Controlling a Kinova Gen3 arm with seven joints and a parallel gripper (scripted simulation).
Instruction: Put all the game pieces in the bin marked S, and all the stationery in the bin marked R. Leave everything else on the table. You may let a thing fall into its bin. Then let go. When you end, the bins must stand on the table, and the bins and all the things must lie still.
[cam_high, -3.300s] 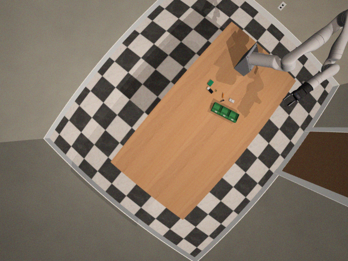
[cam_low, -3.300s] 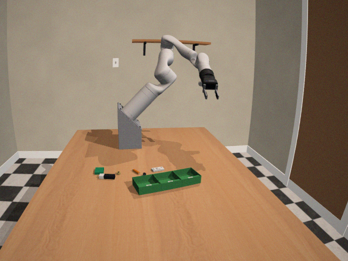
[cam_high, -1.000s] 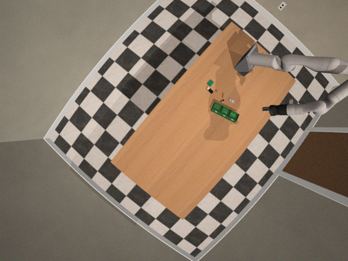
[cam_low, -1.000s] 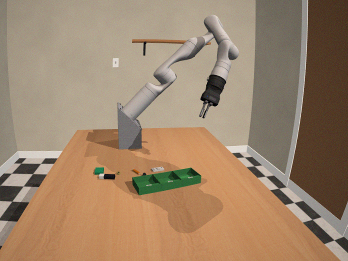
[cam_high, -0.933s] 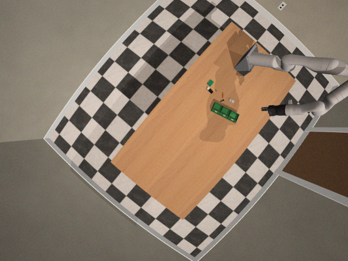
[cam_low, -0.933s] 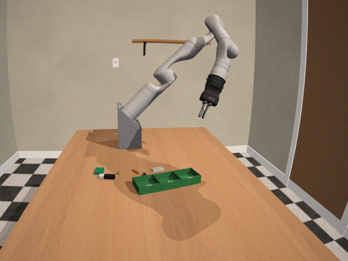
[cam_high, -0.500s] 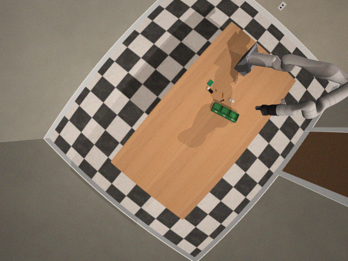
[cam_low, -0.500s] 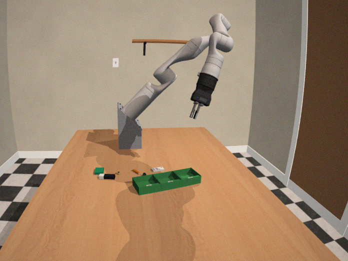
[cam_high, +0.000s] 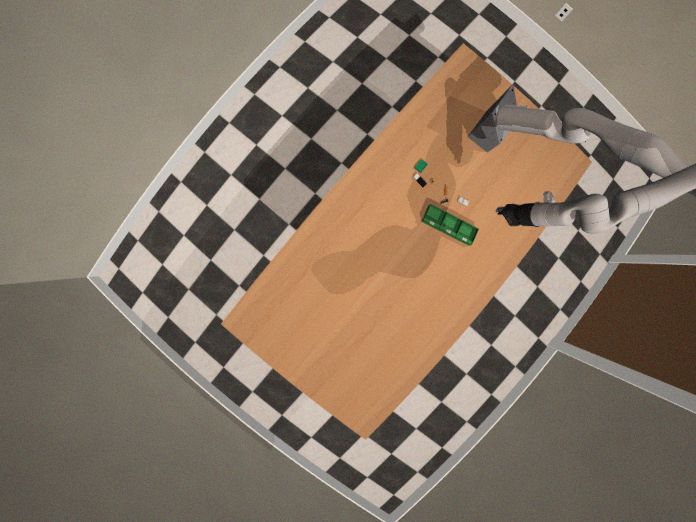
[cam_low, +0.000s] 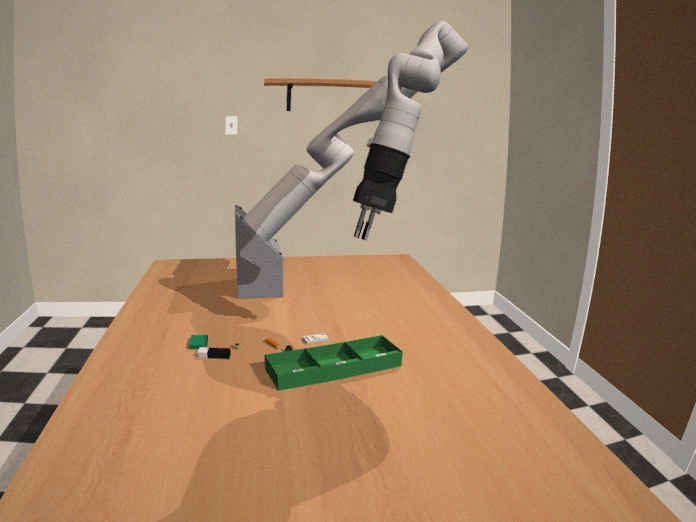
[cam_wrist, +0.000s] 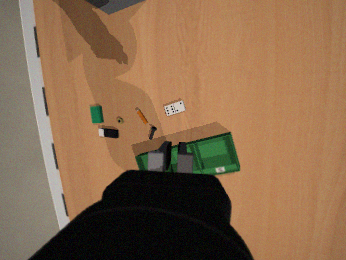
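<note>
The green three-compartment tray is 23 cm below my hand, 9 cm ahead of it and 8 cm to the right of it. The rest, counted from my hand: dark piece: 24 cm below, 15 cm to the right; then orange stick: 24 cm below, 18 cm to the right, 4 cm behind; then white domino: 24 cm below, 8 cm to the right, 5 cm behind.
</note>
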